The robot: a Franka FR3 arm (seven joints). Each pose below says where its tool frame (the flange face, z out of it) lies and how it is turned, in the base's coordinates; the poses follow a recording.
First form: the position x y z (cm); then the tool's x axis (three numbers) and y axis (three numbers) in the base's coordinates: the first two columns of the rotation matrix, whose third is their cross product.
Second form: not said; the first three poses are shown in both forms.
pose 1, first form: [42.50 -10.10 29.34 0.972 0.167 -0.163 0.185 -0.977 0.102]
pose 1, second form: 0.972 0.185 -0.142 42.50; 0.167 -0.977 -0.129 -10.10; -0.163 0.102 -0.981 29.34; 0 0 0 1
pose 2, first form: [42.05 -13.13 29.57 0.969 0.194 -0.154 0.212 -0.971 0.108]
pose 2, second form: 0.969 0.212 -0.129 42.05; 0.194 -0.971 -0.137 -13.13; -0.154 0.108 -0.982 29.57; 0 0 0 1
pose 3, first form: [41.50 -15.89 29.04 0.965 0.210 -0.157 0.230 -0.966 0.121]
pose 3, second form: 0.965 0.230 -0.126 41.50; 0.210 -0.966 -0.153 -15.89; -0.157 0.121 -0.980 29.04; 0 0 0 1
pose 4, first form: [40.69 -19.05 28.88 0.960 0.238 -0.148 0.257 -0.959 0.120]
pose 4, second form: 0.960 0.257 -0.113 40.69; 0.238 -0.959 -0.153 -19.05; -0.148 0.120 -0.982 28.88; 0 0 0 1
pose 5, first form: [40.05 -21.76 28.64 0.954 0.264 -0.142 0.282 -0.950 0.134]
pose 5, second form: 0.954 0.282 -0.100 40.05; 0.264 -0.950 -0.168 -21.76; -0.142 0.134 -0.981 28.64; 0 0 0 1
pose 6, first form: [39.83 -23.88 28.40 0.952 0.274 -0.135 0.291 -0.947 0.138]
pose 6, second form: 0.952 0.291 -0.090 39.83; 0.274 -0.947 -0.171 -23.88; -0.135 0.138 -0.981 28.40; 0 0 0 1
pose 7, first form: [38.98 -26.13 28.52 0.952 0.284 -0.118 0.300 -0.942 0.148]
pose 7, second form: 0.952 0.300 -0.069 38.98; 0.284 -0.942 -0.176 -26.13; -0.118 0.148 -0.982 28.52; 0 0 0 1
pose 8, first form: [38.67 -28.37 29.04 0.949 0.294 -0.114 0.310 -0.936 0.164]
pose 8, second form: 0.949 0.310 -0.058 38.67; 0.294 -0.936 -0.191 -28.37; -0.114 0.164 -0.979 29.04; 0 0 0 1
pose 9, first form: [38.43 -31.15 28.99 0.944 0.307 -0.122 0.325 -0.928 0.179]
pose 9, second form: 0.944 0.325 -0.058 38.43; 0.307 -0.928 -0.209 -31.15; -0.122 0.179 -0.976 28.99; 0 0 0 1
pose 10, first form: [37.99 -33.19 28.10 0.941 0.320 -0.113 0.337 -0.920 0.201]
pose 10, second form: 0.941 0.337 -0.040 37.99; 0.320 -0.920 -0.227 -33.19; -0.113 0.201 -0.974 28.10; 0 0 0 1
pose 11, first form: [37.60 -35.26 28.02 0.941 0.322 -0.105 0.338 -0.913 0.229]
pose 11, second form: 0.941 0.338 -0.022 37.60; 0.322 -0.913 -0.251 -35.26; -0.105 0.229 -0.968 28.02; 0 0 0 1
